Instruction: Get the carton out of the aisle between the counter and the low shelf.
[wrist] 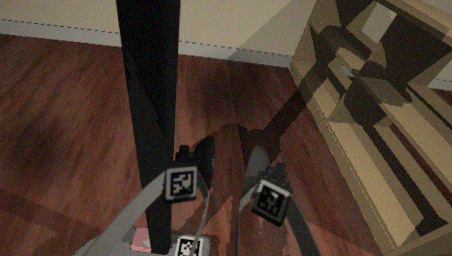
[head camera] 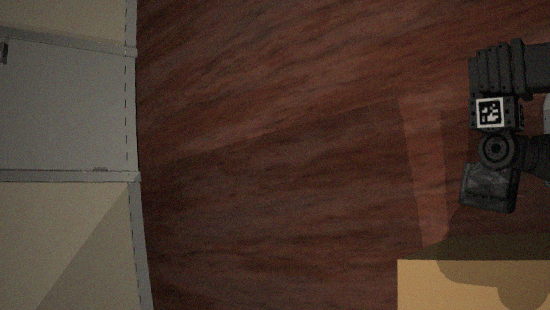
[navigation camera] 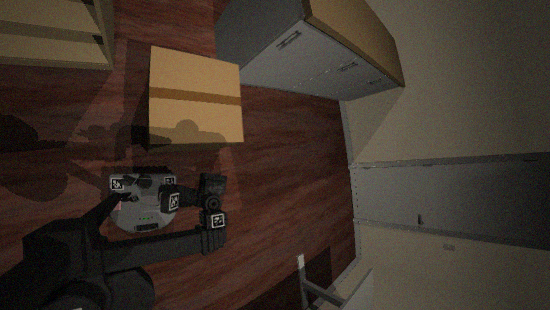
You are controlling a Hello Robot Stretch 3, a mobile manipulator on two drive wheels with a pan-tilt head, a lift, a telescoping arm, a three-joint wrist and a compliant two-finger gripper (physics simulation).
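Where they show: gripper, fingertip midpoint: (wrist: 231,158) (navigation camera: 119,187); robot's base at its link origin: (navigation camera: 144,181).
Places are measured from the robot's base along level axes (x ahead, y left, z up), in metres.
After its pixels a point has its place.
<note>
The carton (head camera: 450,290) {z 0.406, x 0.267, y -0.336 m} (navigation camera: 195,117) {z 0.406, x 0.311, y -0.210 m}, tan with a darker tape strip, stands on the floor. In the navigation view it is between the low shelf (navigation camera: 50,49) {z 0.079, x 0.679, y 0.500 m} at the upper left and the counter (navigation camera: 320,60) {z 0.661, x 0.746, y -0.890 m} at the upper right. Its right edge is close to the counter's corner; whether they touch I cannot tell. The carton does not show in the wrist view, where the low shelf (wrist: 370,190) {z 0.079, x 0.648, y 0.438 m} is at the right. My gripper (navigation camera: 131,197) (wrist: 231,158) {z 0.594, x 0.013, y 0.075 m} is over my base, beside the carton and apart from it. Its fingers are apart and empty.
My base (navigation camera: 142,212) {z 0.160, x -0.155, y 0.016 m} is just below the carton in the navigation view. The black mast (wrist: 150,100) {z 0.603, x -0.065, y 0.116 m} rises left of the fingers. A wall with a grey door (head camera: 65,110) {z 0.504, x -0.327, y -2.473 m} (navigation camera: 450,195) {z 1.229, x -0.318, y -2.471 m} lies across the floor. A pale metal frame (navigation camera: 302,280) stands at the bottom.
</note>
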